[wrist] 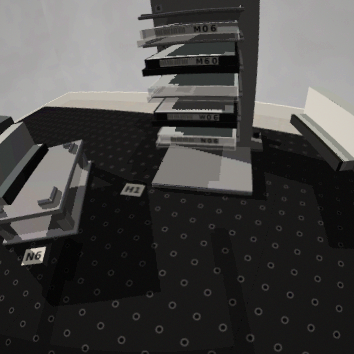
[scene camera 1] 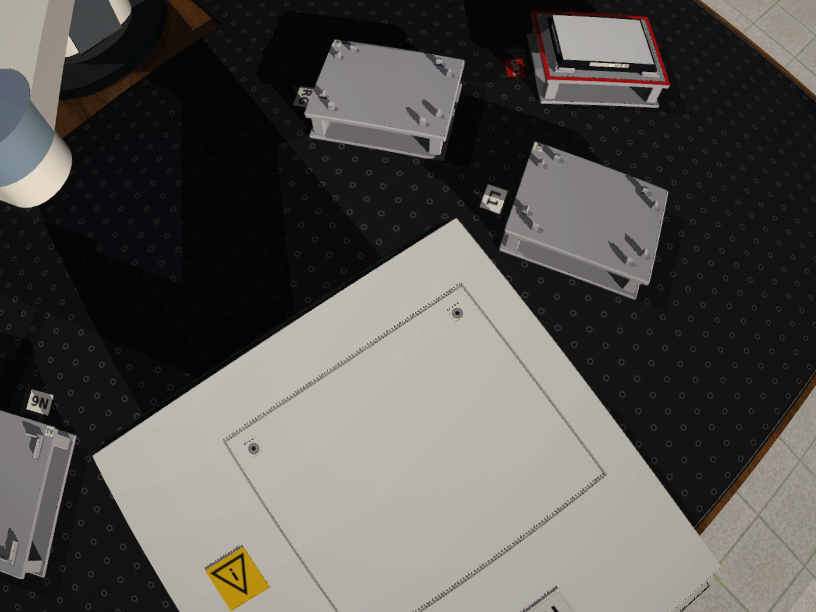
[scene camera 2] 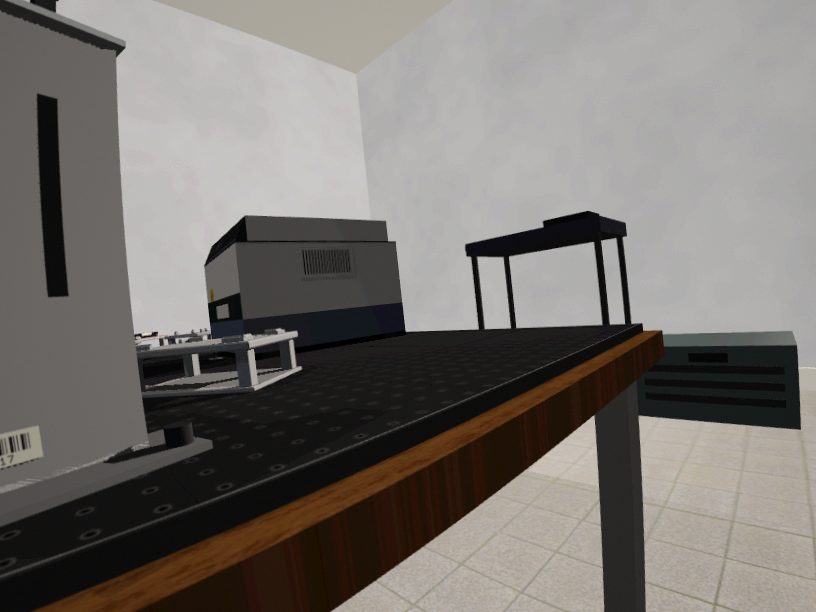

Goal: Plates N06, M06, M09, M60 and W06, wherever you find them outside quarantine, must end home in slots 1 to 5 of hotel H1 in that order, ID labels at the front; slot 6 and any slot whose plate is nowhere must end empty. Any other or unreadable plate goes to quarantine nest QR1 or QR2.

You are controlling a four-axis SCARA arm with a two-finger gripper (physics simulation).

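Pixels of known places: gripper, fingertip midpoint: (wrist: pixel 162 114); arm's base at its link origin: (scene camera 1: pixel 90 34).
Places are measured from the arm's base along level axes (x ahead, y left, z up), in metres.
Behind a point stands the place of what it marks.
Hotel H1 (wrist: pixel 202 170) @(x 0.320, y -0.546, z 0.021 m) (scene camera 2: pixel 85 197) @(x 0.393, y -0.633, z 0.158 m) stands upright; the wrist view shows its front. From the bottom up it holds plate N06 (wrist: pixel 197 140) @(x 0.302, y -0.494, z 0.106 m), dark plate W06 (wrist: pixel 194 118) @(x 0.304, y -0.493, z 0.130 m), a clear plate (wrist: pixel 194 92) @(x 0.302, y -0.494, z 0.156 m) with no readable front label, dark plate M60 (wrist: pixel 189 62) @(x 0.305, y -0.493, z 0.184 m) and clear plate M06 (wrist: pixel 187 32) @(x 0.304, y -0.493, z 0.208 m). The shelf (wrist: pixel 192 14) @(x 0.323, y -0.549, z 0.223 m) above M06 shows no plate. A dark-edged plate with a light lid (scene camera 1: pixel 603 40) @(x 0.570, y 0.464, z 0.077 m) sits on the red-rimmed quarantine nest (scene camera 1: pixel 603 81) @(x 0.608, y 0.420, z 0.063 m); its label is too small to read. My gripper (wrist: pixel 162 114) @(x 0.282, y -0.406, z 0.176 m) is open and empty, its fingers at either side of the view, in front of the hotel.
Nest N6 (wrist: pixel 37 192) @(x 0.481, y -0.386, z 0.063 m) (scene camera 1: pixel 19 487) @(x 0.544, y -0.381, z 0.063 m) (scene camera 2: pixel 247 343) @(x 0.524, y -0.510, z 0.061 m) stands left of the hotel in the wrist view, with no plate seen on it. Bare nests RG (scene camera 1: pixel 388 85) @(x 0.447, y 0.215, z 0.063 m) and L1 (scene camera 1: pixel 589 210) @(x 0.713, y 0.265, z 0.063 m) stand near the quarantine nest. A large pale device (scene camera 1: pixel 408 421) @(x 0.774, y -0.050, z 0.264 m) (scene camera 2: pixel 316 283) @(x 0.776, y -0.242, z 0.138 m) is on the table.
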